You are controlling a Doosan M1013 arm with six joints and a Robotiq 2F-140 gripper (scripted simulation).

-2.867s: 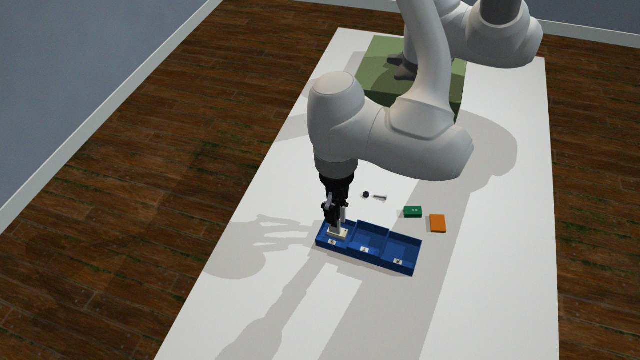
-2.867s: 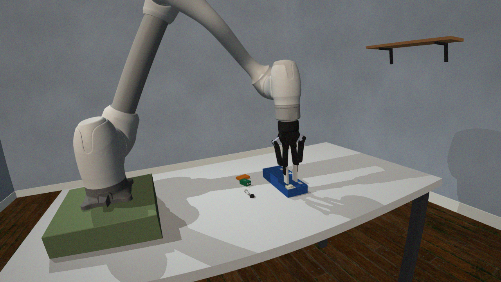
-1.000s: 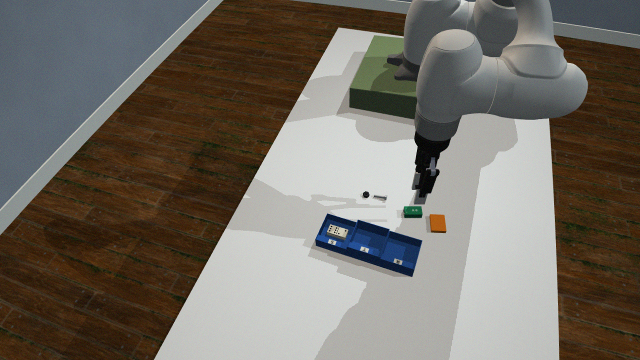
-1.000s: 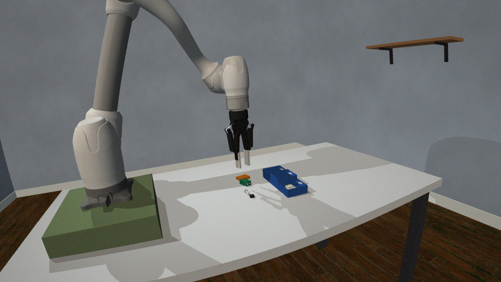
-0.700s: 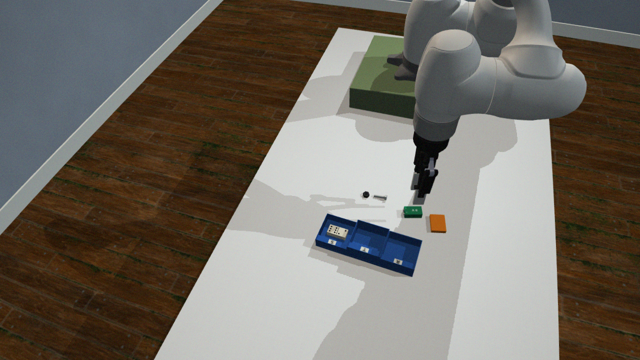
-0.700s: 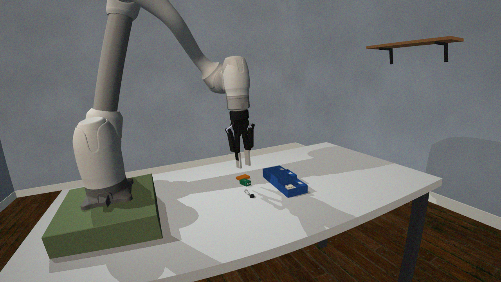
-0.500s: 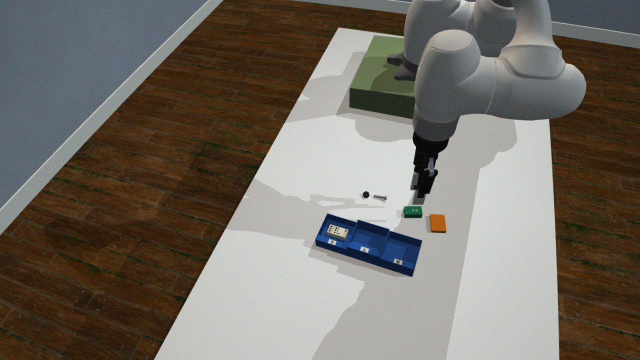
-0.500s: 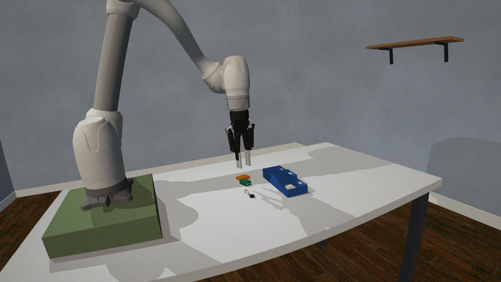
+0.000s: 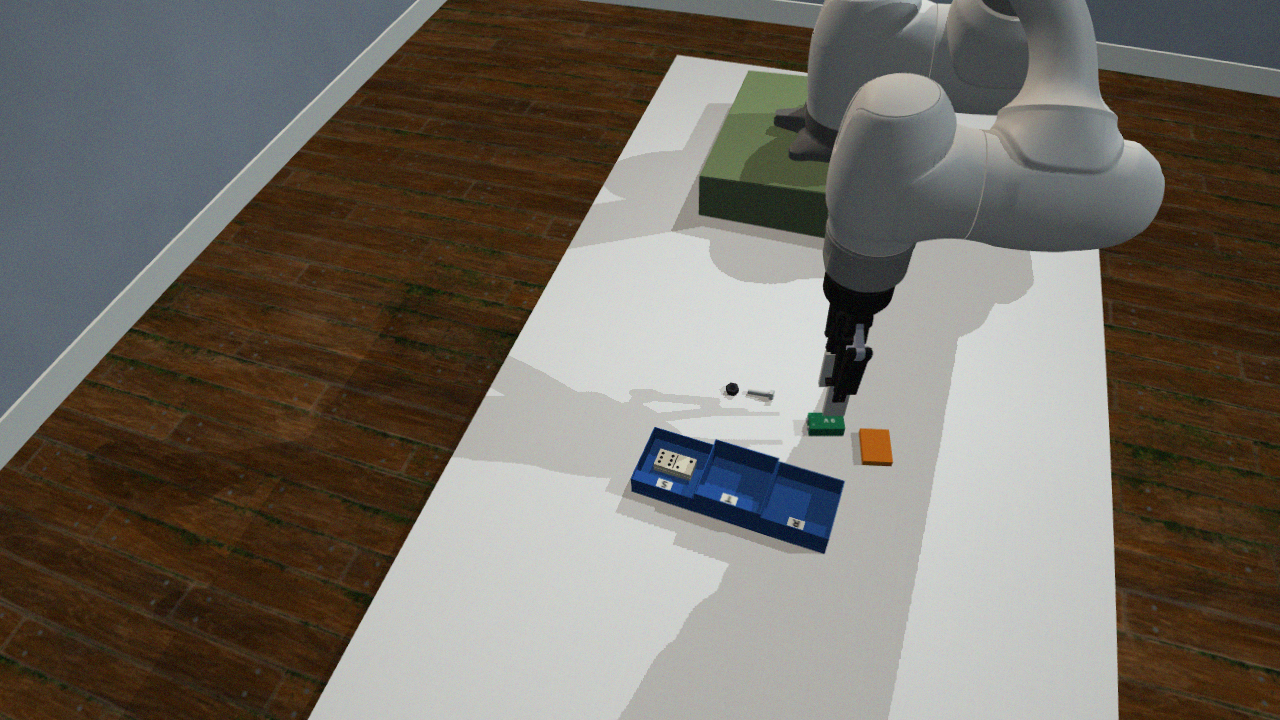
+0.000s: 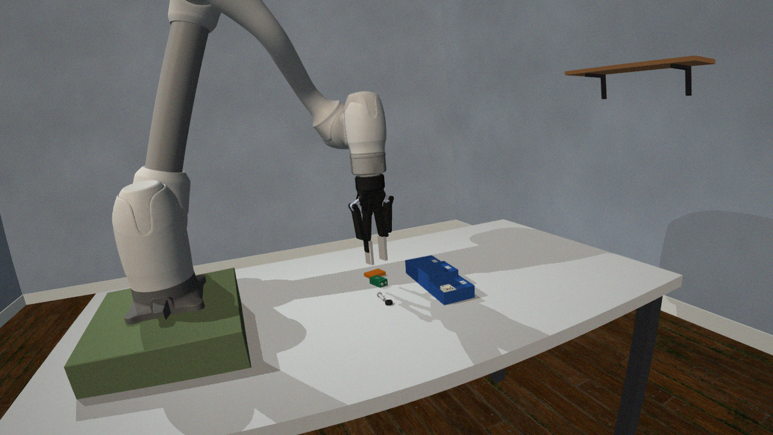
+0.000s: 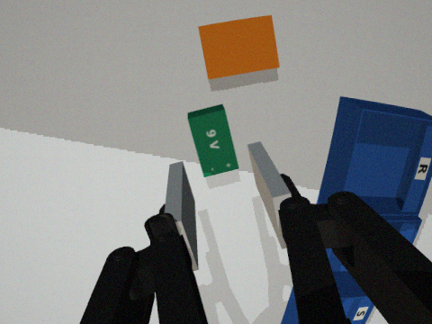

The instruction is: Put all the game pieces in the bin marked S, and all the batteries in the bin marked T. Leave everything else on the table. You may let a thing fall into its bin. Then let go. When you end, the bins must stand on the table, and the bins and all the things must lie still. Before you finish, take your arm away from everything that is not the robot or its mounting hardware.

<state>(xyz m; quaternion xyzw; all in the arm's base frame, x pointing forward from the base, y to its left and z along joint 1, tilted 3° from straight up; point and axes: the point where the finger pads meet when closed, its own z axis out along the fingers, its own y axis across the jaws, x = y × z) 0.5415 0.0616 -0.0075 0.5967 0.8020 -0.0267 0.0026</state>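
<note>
Right now the green 9 V battery is 9 cm below my hand and 1 cm to the right of it. Also, from my hand: grey bolt: 9 cm to the right, 9 cm below, 3 cm behind; orange block: 9 cm below, 7 cm to the left, 1 cm ahead; black nut: 13 cm to the right, 9 cm below, 3 cm behind.
</note>
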